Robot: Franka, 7 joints.
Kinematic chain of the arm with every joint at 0, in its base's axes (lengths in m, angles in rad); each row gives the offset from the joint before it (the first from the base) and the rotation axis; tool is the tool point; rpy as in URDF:
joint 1: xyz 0 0 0.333 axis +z
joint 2: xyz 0 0 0 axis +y
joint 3: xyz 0 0 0.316 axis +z
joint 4: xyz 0.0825 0 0 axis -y
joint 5: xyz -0.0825 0 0.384 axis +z
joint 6: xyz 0 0 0 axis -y
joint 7: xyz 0.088 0 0 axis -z
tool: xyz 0 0 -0.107 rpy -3.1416 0 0
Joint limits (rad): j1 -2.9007..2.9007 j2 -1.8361..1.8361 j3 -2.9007..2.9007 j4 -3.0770..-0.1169 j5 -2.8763..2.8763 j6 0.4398..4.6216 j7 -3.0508..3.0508
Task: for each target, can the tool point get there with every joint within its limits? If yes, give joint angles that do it. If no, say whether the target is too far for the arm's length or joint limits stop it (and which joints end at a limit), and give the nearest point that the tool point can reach.
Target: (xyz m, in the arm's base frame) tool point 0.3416 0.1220 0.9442
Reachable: yes | joints 2.3698 0.1529 -2.0420 -1.3777 0.5838 4.1529 1.3393
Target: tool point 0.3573 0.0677 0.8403
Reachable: yes | joints -1.8717 0.6521 2.2869 -1.8706 -1.2945 3.6428 -1.6355
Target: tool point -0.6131 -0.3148 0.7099
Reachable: yes | joints 0.0640 -0.9372 -1.5785 -0.8832 0.5289 3.8096 0.1386
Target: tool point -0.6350 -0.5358 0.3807
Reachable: yes | joints 1.0121 -1.2986 2.3716 -0.7464 0.7494 3.2366 -0.1095
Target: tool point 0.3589 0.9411 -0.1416
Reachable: no: too far | nearest point 0.2765 0.7251 -0.0327 | short by 0.256 m
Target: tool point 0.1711 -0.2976 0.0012
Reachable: yes | joints -1.6782 0.9150 0.6250 -2.5471 -2.2395 1.4932 -0.6133
